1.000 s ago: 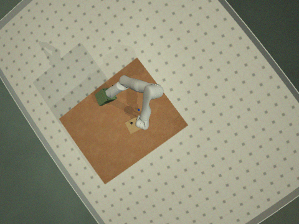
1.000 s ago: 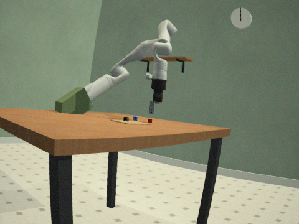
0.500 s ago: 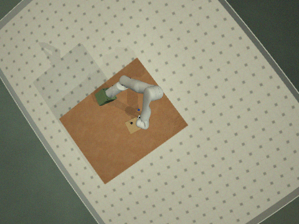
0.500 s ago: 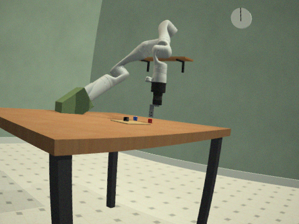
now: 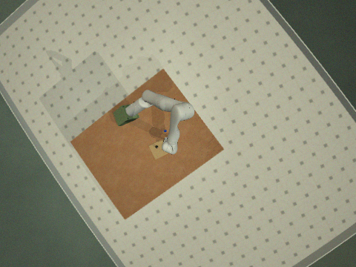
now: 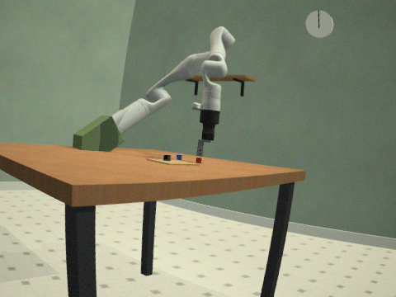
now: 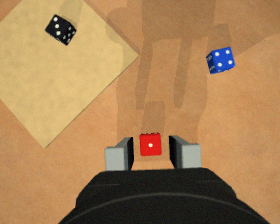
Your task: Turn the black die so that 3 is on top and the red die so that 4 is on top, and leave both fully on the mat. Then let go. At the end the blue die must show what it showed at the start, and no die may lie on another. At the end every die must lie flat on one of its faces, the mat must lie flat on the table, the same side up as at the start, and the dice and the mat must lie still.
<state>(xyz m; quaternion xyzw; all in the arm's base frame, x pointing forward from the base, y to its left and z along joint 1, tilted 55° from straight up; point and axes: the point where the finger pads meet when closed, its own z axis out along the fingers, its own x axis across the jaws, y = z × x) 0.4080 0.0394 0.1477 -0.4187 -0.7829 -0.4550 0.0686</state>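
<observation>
Right now the red die is 4 cm below my hand. Round my hand: tan mat 15 cm to the right, 4 cm below; then blue die 11 cm behind, 4 cm below; then black die 14 cm to the right, 3 cm below, 3 cm behind.
</observation>
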